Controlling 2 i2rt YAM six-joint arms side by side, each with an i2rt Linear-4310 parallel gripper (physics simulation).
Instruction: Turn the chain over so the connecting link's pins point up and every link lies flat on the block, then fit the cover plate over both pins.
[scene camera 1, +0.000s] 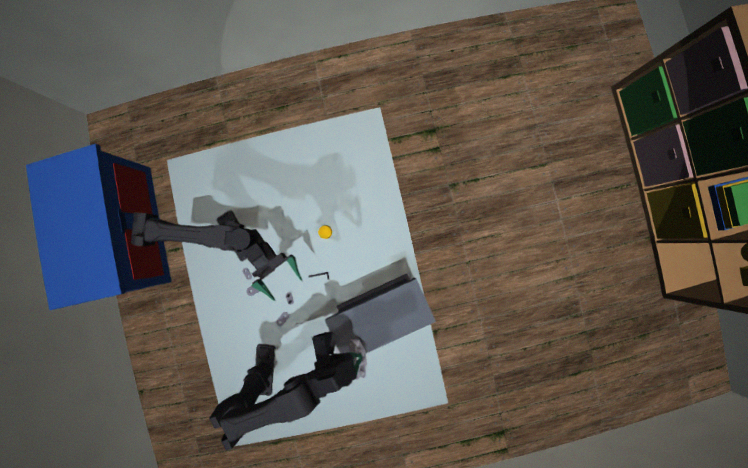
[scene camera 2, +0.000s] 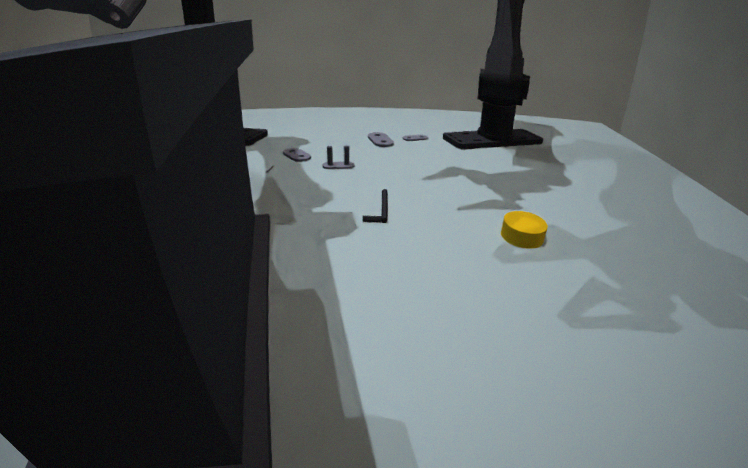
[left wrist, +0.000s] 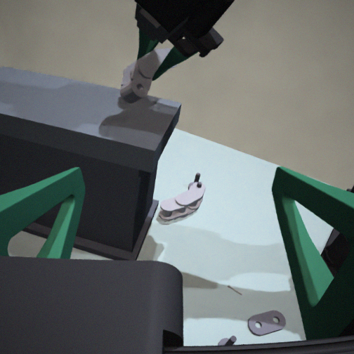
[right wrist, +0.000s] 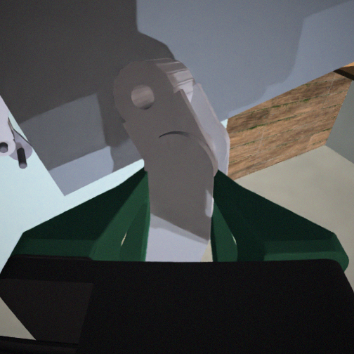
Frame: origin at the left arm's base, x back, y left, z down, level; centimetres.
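Seen in the pictures: left gripper, fingertip midpoint: (scene camera 1: 288, 290); right gripper, fingertip midpoint: (scene camera 1: 357, 356); left arm's base at its link origin: (scene camera 2: 494, 140); right arm's base at its link origin: (scene camera 1: 264, 369).
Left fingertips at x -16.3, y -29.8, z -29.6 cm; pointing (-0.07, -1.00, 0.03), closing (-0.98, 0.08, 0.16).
Note:
Pixels of each thing's top centre, then the offset from my left fingertips to it.
- grey block at its top centre: (scene camera 2: 105, 36) (scene camera 1: 380, 321) dx -17.4, dy -23.5, dz +7.6 cm
- link at its top centre: (scene camera 2: 338, 146) (scene camera 1: 287, 300) dx +10.8, dy -2.3, dz +26.4 cm
- black L-shaped key at its top centre: (scene camera 2: 375, 202) (scene camera 1: 318, 277) dx -3.4, dy -1.4, dz +29.0 cm
- yellow disc at its top centre: (scene camera 2: 525, 221) (scene camera 1: 324, 232) dx -14.8, dy +12.2, dz +27.7 cm
My right gripper (scene camera 1: 358, 362) (left wrist: 146, 71) (right wrist: 179, 176) is shut on a grey-pink chain piece (left wrist: 135, 86) (right wrist: 167, 112). Its free end is at the near corner of the grey block (scene camera 1: 388, 322) (scene camera 2: 193, 165) (left wrist: 55, 100) (right wrist: 240, 50); contact cannot be told. Another chain piece (left wrist: 184, 201) lies on the table beside the block, with two dark pins at one end. A link (scene camera 1: 289, 298) (scene camera 2: 338, 165) with two upright pins stands on the table. Two-hole plates (scene camera 1: 282, 318) (scene camera 2: 296, 154) (left wrist: 266, 315) (scene camera 2: 380, 139) lie near it. My left gripper (scene camera 1: 287, 289) (left wrist: 178, 177) is open and empty, above the table.
A black L-shaped key (scene camera 1: 319, 274) (scene camera 2: 384, 206) and a yellow disc (scene camera 1: 324, 231) (scene camera 2: 524, 230) lie on the table. A thin pin (left wrist: 235, 290) lies near the plates. A blue cabinet (scene camera 1: 74, 226) stands beyond the table's left edge, a shelf unit (scene camera 1: 650, 215) at the far right.

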